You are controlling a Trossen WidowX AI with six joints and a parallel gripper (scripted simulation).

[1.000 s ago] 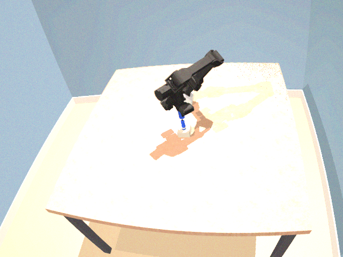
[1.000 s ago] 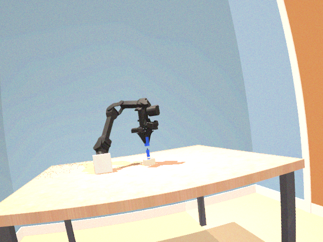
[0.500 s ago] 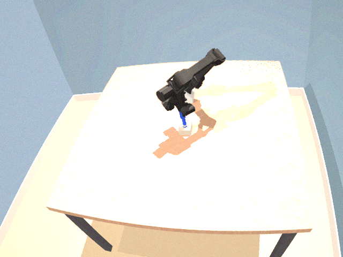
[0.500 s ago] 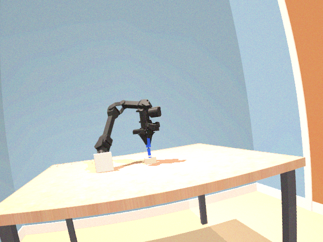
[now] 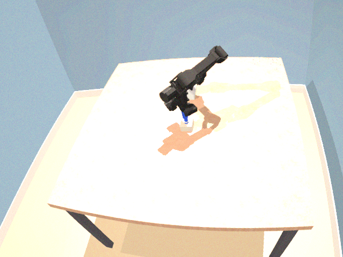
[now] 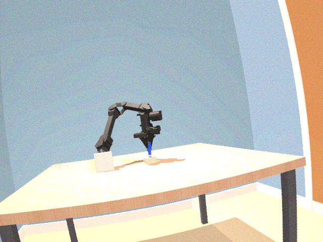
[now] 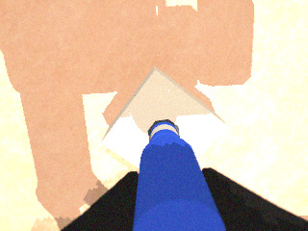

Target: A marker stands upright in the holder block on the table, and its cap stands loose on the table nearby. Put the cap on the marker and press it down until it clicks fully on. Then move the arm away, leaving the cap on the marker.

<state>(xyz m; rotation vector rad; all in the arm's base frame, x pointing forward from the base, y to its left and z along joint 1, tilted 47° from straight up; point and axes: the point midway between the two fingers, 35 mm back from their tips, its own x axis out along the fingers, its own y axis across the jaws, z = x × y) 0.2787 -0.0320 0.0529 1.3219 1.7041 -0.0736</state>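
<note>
My gripper tip is now 7 cm above the holder block. Also, from my gripper tip: blue cap 1 cm above.
</note>
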